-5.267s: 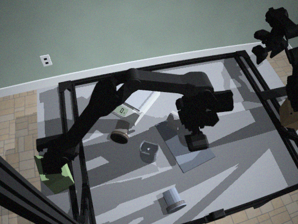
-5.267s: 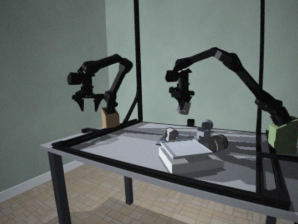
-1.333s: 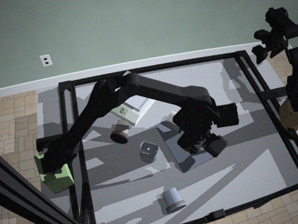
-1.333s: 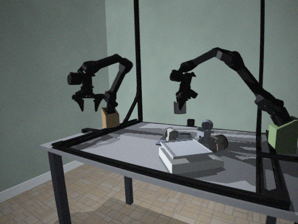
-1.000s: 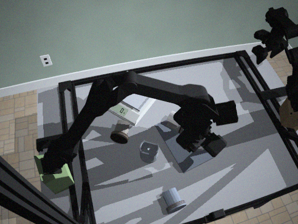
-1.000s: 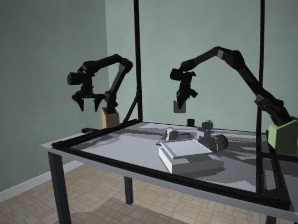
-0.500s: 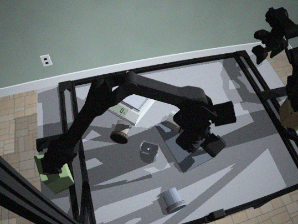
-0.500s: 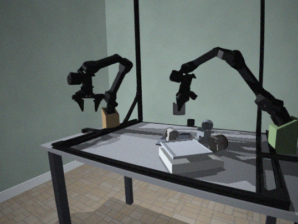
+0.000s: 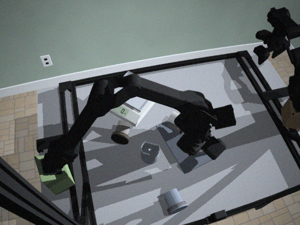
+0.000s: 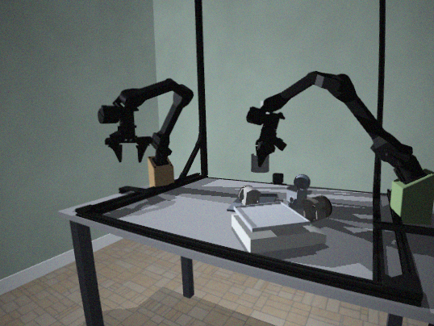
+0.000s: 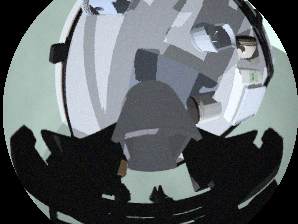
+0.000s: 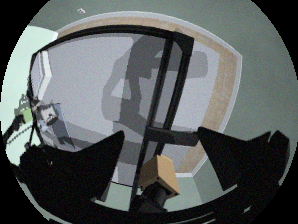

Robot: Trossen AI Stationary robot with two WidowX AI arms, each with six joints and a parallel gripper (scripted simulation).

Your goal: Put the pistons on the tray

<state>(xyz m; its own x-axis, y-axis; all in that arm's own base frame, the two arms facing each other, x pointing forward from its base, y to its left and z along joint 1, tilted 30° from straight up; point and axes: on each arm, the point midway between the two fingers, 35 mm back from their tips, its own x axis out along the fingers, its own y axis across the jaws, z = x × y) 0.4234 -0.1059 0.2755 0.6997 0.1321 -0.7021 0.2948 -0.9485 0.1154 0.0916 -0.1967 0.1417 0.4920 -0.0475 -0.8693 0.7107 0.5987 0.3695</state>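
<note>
Now: left hand 80 mm short of the flat steel tray and 160 mm above it. Also, from my left hand: white scale 340 mm ahead, 150 mm to the left, 110 mm below.
</note>
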